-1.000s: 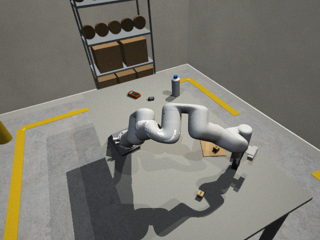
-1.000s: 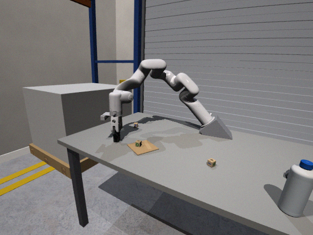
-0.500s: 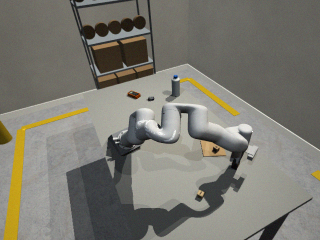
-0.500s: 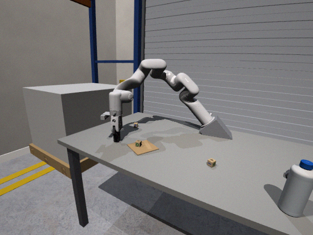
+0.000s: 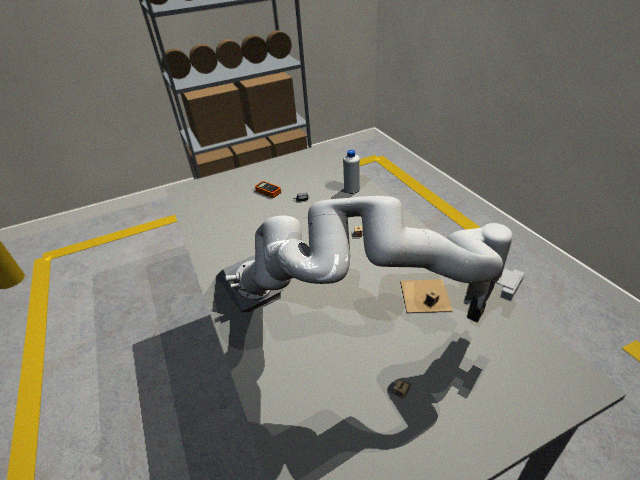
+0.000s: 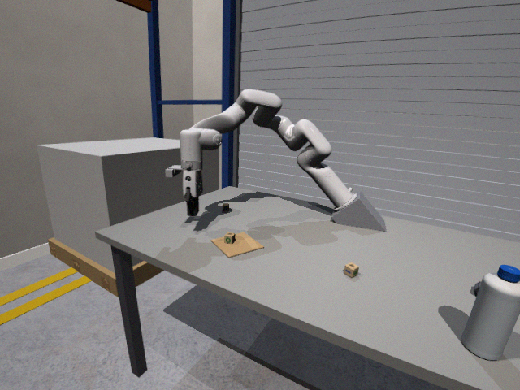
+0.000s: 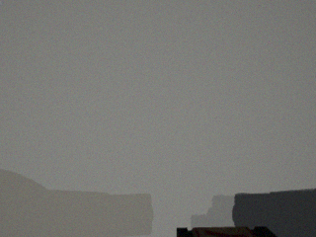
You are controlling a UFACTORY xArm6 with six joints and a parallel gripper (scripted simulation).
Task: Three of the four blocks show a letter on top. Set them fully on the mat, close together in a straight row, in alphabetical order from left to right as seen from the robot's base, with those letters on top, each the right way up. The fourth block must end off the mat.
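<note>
Right now the mat is 180 mm to the left of my hand, 100 mm below it and 40 mm behind it. The rest, counted from my hand: orange meter: 1040 mm to the left, 340 mm behind, 90 mm below; white bottle: 880 mm to the left, 10 mm below, 10 mm ahead; dark object: 910 mm to the left, 230 mm behind, 90 mm below.
</note>
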